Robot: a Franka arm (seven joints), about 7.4 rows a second.
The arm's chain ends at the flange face. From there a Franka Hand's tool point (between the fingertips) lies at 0.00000 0.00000 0.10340 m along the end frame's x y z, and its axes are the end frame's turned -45 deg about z.
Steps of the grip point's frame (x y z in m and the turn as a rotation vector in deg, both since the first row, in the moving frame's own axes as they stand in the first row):
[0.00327, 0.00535, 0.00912, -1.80, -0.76, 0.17]
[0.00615, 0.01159, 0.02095, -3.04, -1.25, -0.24]
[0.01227, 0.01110, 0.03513, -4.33, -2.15, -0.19]
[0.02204, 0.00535, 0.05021, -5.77, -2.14, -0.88]
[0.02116, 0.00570, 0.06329, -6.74, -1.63, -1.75]
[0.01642, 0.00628, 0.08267, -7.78, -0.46, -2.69]
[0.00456, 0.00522, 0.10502, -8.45, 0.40, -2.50]
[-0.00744, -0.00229, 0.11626, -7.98, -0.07, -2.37]
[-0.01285, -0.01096, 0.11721, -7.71, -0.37, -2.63]
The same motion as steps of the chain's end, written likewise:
[0.00477, -0.00180, 0.00918, -1.81, 0.74, 0.17]
[0.01025, -0.00162, 0.02112, -3.03, 1.27, -0.24]
[0.01373, -0.00908, 0.03550, -4.58, 1.54, -0.19]
[0.01467, -0.02184, 0.05081, -5.59, 2.57, -0.88]
[0.01233, -0.02149, 0.06405, -5.92, 3.61, -1.75]
[0.00650, -0.01743, 0.08362, -5.83, 5.18, -2.69]
[-0.00456, -0.00952, 0.10614, -5.69, 6.26, -2.50]
[-0.01715, -0.00639, 0.11726, -5.69, 5.59, -2.37]
[-0.02641, -0.00873, 0.11815, -5.71, 5.19, -2.63]

